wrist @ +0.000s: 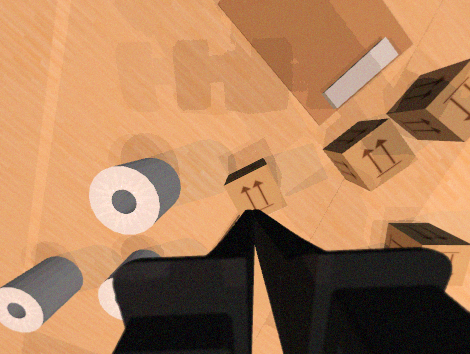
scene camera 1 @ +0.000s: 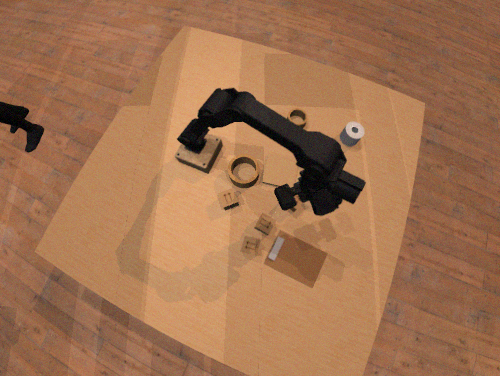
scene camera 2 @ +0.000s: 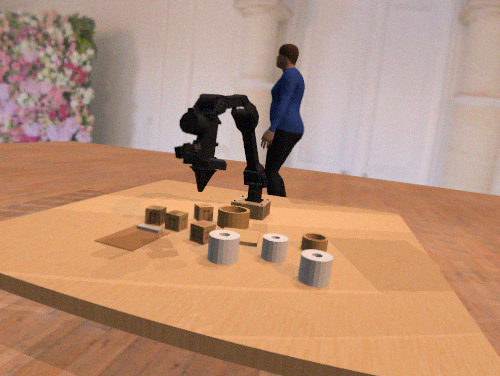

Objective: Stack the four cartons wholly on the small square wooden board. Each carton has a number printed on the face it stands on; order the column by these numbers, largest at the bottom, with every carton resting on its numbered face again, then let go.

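Pixels of known places: gripper, fingertip midpoint: [wrist: 252, 216] [scene camera 1: 306, 196] [scene camera 2: 200, 191]; arm's base at its link origin: [scene camera 1: 195, 144] [scene camera 2: 254, 200].
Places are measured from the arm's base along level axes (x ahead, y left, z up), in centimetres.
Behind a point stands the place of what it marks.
Four brown cartons with arrow marks stand apart on the table. One carton [scene camera 2: 202, 232] @(z -1.9, x 44.7, y -3.4 cm) [wrist: 262, 186] @(z -0.3, x 41.7, y -6.0 cm) is near the board, largely hidden under the arm in scene camera 1. A second [scene camera 1: 264, 224] @(z -0.3, x 35.1, y -17.1 cm) [scene camera 2: 176, 220] @(z -2.0, x 38.2, y -15.2 cm) [wrist: 382, 157] @(z -0.3, x 35.0, y -16.8 cm) and third [scene camera 1: 251, 245] @(z -0.3, x 33.9, y -25.2 cm) [scene camera 2: 155, 215] @(z -2.3, x 36.1, y -24.1 cm) [wrist: 447, 107] @(z -0.3, x 34.6, y -23.8 cm) stand by the clipboard; a fourth [scene camera 1: 230, 199] @(z -0.3, x 21.0, y -13.9 cm) [scene camera 2: 203, 212] @(z -2.2, x 22.7, y -12.5 cm) [wrist: 425, 232] @(z -3.1, x 21.9, y -15.5 cm) is near the large ring. Their numbered undersides are hidden. The small square wooden board [scene camera 1: 277, 172] @(z -4.5, x 32.0, y 3.4 cm) [scene camera 2: 250, 237] @(z -4.5, x 33.7, y 8.3 cm) bears no carton. My gripper [scene camera 2: 200, 190] @(z 9.6, x 43.3, y -5.7 cm) [wrist: 252, 216] @(z 9.6, x 43.3, y -5.7 cm) is shut and empty, high above the table; its tips overlap the first carton in the wrist view.
A brown clipboard [scene camera 1: 300, 260] @(z -5.5, x 51.4, y -23.1 cm) [scene camera 2: 125, 238] @(z -5.5, x 52.6, y -24.0 cm) [wrist: 295, 40] @(z -5.5, x 50.1, y -20.4 cm) lies flat. A large wooden ring [scene camera 1: 243, 185] @(z -2.2, x 22.8, y -7.0 cm) [scene camera 2: 233, 220] @(z -2.3, x 26.0, y -0.1 cm) is beside the arm's base. Three white-grey rolls [scene camera 2: 223, 250] @(z -1.7, x 55.5, y 7.0 cm) [scene camera 2: 274, 250] @(z -2.2, x 47.3, y 18.5 cm) [scene camera 2: 315, 271] @(z -1.8, x 57.4, y 30.3 cm) and a small wooden ring [scene camera 2: 310, 245] @(z -3.3, x 34.7, y 27.0 cm) stand around the board's other side.
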